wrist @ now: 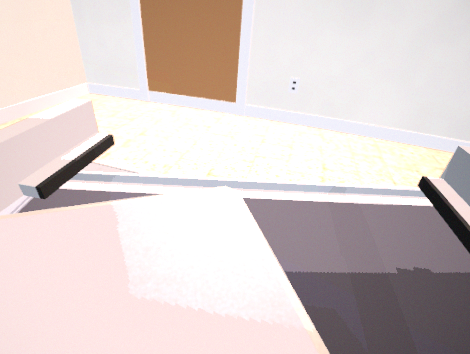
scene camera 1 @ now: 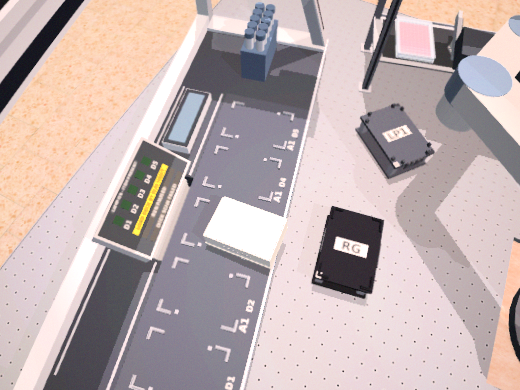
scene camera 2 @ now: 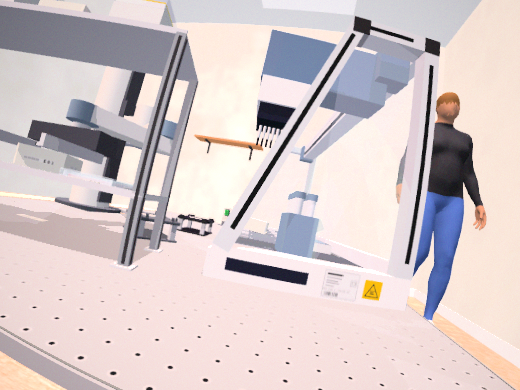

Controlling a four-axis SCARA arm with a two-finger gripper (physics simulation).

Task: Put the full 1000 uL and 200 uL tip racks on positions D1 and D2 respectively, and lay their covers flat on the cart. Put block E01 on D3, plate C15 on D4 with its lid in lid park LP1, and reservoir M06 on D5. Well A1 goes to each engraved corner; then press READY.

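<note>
In the wrist view my gripper (wrist: 262, 141) is open, its fingers wide apart above a large pale flat-topped object (wrist: 200, 260). A pale box (scene camera 2: 42, 159) with a small, hard-to-read label sits on the shelf below the gripper bars in scene camera 2, beside a clear flat item (scene camera 2: 87, 177). A white block (scene camera 1: 246, 227) covers position D3 on the deck (scene camera 1: 200, 320); its label is hidden. D2, D4 and D5 show bare corner marks, as does the visible part of D1. The lid park LP1 (scene camera 1: 396, 134) is bare on top. A pink-filled plate or reservoir (scene camera 1: 415, 40) stands at upper right.
The black RG stand (scene camera 1: 350, 250) stands beside the deck. A blue tube rack (scene camera 1: 257, 62) is at the deck's far end. The control panel (scene camera 1: 142, 200) shows a yellow bar and dark lamps. Shelf posts (scene camera 2: 152, 150) and a slanted frame (scene camera 2: 290, 140) rise nearby. A person (scene camera 2: 452, 155) stands at right.
</note>
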